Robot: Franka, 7 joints.
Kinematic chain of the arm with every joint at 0, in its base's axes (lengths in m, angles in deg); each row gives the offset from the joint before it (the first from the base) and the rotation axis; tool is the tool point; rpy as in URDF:
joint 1: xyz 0 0 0.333 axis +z
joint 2: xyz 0 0 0 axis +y
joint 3: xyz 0 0 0.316 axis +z
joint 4: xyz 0.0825 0 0 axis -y
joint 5: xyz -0.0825 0 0.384 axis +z
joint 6: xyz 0 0 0 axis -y
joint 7: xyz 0.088 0 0 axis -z
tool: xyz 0 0 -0.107 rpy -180 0 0
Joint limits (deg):
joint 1: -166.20..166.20
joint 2: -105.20..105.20
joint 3: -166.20..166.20
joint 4: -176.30..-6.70
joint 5: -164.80..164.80
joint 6: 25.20..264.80
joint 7: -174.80..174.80
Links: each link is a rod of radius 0.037 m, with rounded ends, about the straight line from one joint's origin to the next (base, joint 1, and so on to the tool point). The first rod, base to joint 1, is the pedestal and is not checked.
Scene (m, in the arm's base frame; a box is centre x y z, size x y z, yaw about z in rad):
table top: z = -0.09
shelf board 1: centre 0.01 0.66 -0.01 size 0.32 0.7 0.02 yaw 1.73
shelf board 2: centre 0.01 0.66 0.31 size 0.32 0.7 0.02 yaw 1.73
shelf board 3: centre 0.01 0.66 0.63 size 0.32 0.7 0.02 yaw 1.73
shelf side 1: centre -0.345 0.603 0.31 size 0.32 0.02 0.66 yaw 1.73
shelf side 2: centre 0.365 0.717 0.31 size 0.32 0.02 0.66 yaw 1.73
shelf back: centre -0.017 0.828 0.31 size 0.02 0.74 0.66 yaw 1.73
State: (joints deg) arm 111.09 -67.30 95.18 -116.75 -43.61 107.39 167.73
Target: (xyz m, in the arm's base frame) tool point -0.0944 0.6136 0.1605
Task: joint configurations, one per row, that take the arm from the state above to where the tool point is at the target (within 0.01 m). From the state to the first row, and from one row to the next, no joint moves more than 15 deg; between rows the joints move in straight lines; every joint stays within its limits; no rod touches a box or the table.
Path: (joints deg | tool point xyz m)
1: 98.00 -69.31 99.10 -121.06 -42.56 107.19 167.73 | -0.5085 -0.1592 0.3316
2: 84.92 -71.32 103.03 -125.37 -41.52 107.00 167.73 | -0.5066 -0.0207 0.2873
3: 71.83 -73.33 106.95 -129.68 -40.47 106.80 167.73 | -0.4648 0.1088 0.2487
4: 58.74 -75.35 110.88 -133.99 -39.43 106.60 167.73 | -0.3884 0.2172 0.2162
5: 45.66 -77.36 114.80 -138.29 -38.38 106.41 167.73 | -0.2862 0.2951 0.1905
6: 32.57 -79.37 118.72 -142.60 -37.34 106.21 167.73 | -0.1693 0.3366 0.1719
7: 19.48 -81.38 122.65 -146.91 -36.29 106.01 167.73 | -0.0504 0.3397 0.1605
8: 9.28 -87.45 116.81 -133.06 -39.25 113.16 167.73 | -0.0733 0.4365 0.1544
9: -0.92 -93.52 110.98 -119.21 -42.21 120.31 167.73 | -0.0871 0.5303 0.1585
10: -11.11 -99.59 105.15 -105.36 -45.17 127.46 167.73 | -0.0945 0.6136 0.1604

